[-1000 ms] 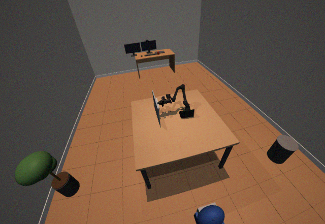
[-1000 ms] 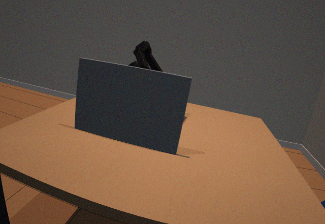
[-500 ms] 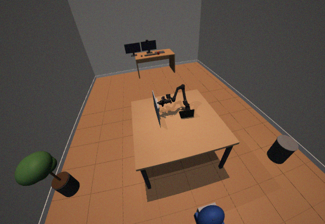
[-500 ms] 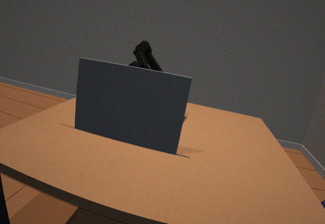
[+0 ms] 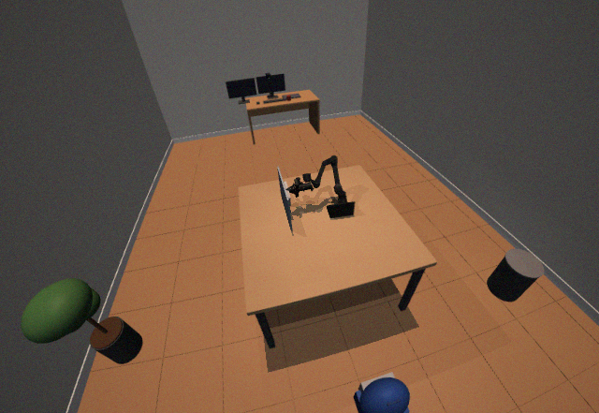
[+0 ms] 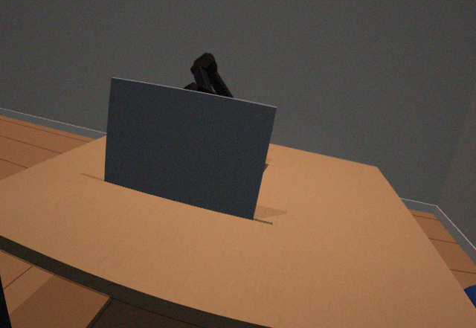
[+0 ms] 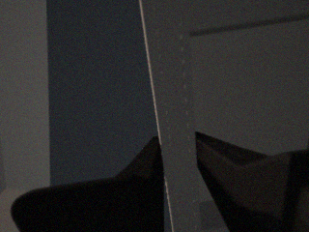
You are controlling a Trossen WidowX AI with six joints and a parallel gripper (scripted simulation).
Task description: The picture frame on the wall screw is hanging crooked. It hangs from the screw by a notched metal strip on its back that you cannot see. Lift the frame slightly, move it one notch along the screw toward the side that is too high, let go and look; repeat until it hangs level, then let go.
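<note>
My gripper tip is 20 mm to the left of the picture frame and 50 mm above it. Round my gripper tip: blue-grey wall panel 10 mm ahead, 70 mm below.
</note>
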